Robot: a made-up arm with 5 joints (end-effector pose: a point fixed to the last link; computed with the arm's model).
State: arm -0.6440 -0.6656 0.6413 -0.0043 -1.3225
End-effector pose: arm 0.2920 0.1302 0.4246 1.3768 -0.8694 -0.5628
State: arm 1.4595 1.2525 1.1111 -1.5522 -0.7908
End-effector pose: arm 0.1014 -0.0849 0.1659 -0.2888 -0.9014 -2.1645
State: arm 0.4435 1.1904 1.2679 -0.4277 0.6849
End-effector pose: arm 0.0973 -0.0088 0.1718 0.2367 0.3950 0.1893
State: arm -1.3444 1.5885 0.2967 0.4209 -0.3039
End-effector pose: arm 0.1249 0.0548 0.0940 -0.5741 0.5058 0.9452
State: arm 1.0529 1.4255 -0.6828 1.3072 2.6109
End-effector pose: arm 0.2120 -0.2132 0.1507 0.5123 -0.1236 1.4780
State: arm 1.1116 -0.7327 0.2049 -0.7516 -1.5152
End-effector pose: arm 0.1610 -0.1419 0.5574 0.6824 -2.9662 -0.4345
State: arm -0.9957 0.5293 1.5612 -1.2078 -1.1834
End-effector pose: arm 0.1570 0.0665 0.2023 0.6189 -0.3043 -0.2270
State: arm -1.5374 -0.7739 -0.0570 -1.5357 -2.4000
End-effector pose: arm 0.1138 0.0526 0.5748 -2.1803 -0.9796 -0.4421
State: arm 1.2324 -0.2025 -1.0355 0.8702 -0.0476
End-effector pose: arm 0.1453 -0.1530 0.5974 -1.0990 -1.7219 -0.8644
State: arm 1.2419 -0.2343 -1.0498 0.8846 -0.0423
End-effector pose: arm 0.1402 -0.1430 0.6014 -1.1293 -1.7408 -0.8508
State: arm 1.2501 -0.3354 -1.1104 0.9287 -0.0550
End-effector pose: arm 0.1268 -0.1064 0.6121 -1.1904 -1.8441 -0.7997
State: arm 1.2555 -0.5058 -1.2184 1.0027 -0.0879
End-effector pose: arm 0.1049 -0.0412 0.6175 -1.2734 -2.0336 -0.6956
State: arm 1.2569 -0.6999 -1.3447 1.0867 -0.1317
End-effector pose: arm 0.0810 0.0324 0.6033 -1.3467 -2.2556 -0.5473
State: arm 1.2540 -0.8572 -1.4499 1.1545 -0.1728
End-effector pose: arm 0.0628 0.0874 0.5765 -1.3845 -2.4392 -0.4003
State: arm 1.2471 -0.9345 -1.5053 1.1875 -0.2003
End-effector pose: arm 0.0539 0.1120 0.5583 -1.3838 -2.5387 -0.3159
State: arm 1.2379 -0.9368 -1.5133 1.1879 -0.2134
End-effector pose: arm 0.0523 0.1133 0.5571 -1.3594 -2.5616 -0.3074
